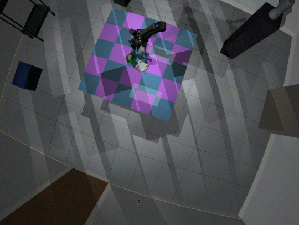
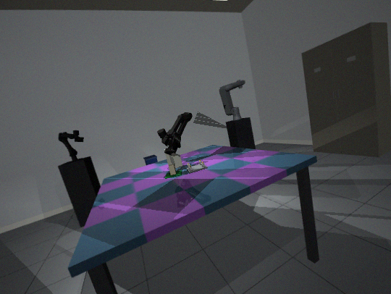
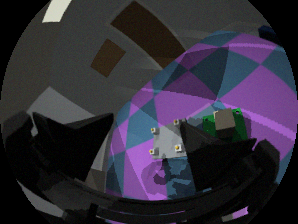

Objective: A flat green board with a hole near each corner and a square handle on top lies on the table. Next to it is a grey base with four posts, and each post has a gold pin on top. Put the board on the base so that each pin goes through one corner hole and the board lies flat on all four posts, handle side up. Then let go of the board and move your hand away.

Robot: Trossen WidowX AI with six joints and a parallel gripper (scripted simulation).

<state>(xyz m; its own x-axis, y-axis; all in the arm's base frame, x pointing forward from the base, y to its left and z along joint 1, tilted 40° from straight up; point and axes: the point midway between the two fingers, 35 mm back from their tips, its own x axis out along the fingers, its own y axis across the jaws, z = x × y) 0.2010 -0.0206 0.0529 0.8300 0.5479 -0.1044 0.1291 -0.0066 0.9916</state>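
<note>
The green board is 20 mm ahead of my gripper tip, 90 mm to the right of it and 180 mm below it. From my gripper tip the other things lie so: grey base (50 mm ahead, 90 mm to the left, 190 mm below).
</note>
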